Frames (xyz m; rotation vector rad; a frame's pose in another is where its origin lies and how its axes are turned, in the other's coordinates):
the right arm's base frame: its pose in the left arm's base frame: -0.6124 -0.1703 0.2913 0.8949 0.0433 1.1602
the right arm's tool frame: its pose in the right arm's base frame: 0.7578 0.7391 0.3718 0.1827 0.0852 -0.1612
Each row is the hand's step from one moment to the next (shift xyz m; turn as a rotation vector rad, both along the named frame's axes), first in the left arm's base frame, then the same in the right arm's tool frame.
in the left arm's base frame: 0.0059 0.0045 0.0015 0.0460 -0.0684 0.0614
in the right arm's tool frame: 0.0071 -0.0017 0.0021 -0.0193 0.0121 0.1002
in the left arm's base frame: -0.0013 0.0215 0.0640 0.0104 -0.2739 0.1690
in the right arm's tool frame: 0.0323 0.0544 0.0236 -0.1829 0.0909 0.2490
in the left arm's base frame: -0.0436 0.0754 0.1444 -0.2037 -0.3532 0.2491
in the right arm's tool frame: 0.0748 0.1505 0.0133 -0.3375 0.2710 0.2023
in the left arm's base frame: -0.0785 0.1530 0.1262 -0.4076 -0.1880 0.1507
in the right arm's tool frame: 0.1176 0.1673 -0.0606 -0.3257 0.3365 -0.0699
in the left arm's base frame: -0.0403 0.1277 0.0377 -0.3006 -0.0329 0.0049
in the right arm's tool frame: 0.0949 0.0711 -0.0728 -0.1772 0.1782 -0.1682
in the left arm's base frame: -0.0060 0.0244 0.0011 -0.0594 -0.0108 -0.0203
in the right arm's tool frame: 0.0175 0.0077 -0.0163 -0.0436 0.0178 -0.0429
